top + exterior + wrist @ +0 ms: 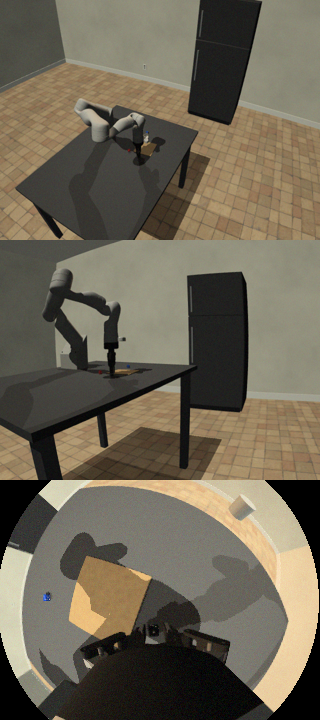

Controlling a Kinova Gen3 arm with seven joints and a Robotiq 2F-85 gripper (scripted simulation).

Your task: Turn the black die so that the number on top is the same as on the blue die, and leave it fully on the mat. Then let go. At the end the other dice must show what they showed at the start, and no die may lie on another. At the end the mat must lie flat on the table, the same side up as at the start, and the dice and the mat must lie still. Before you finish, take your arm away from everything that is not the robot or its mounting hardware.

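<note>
The black die is 2 cm below my hand. Round my hand: tan mat 10 cm to the left, 3 cm below; then red die 10 cm behind, 2 cm to the left, 2 cm below; then blue die 27 cm to the left, 7 cm behind, 2 cm below.
</note>
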